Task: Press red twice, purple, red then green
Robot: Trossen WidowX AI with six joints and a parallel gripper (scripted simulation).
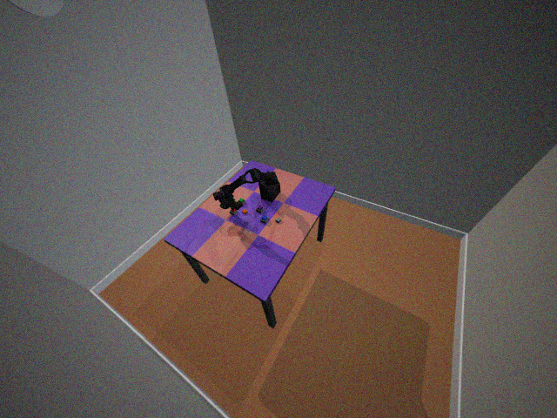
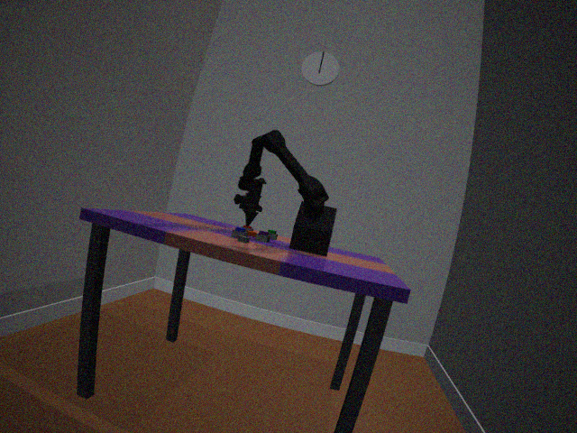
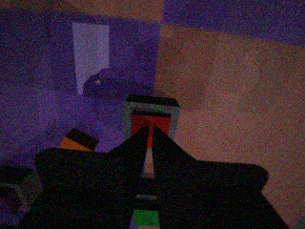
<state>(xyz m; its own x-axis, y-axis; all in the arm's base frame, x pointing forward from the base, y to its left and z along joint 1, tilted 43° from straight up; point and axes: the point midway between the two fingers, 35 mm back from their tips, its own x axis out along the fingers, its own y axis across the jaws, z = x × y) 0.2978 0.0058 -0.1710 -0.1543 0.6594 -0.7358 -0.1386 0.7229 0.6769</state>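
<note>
My gripper tip is 10 mm above the red button. The rest, counted from my gripper tip: green button: 110 mm behind, 20 mm to the right; then purple button: 140 mm behind, 160 mm to the left; then orange block: 60 mm behind, 70 mm to the left, 20 mm below.
</note>
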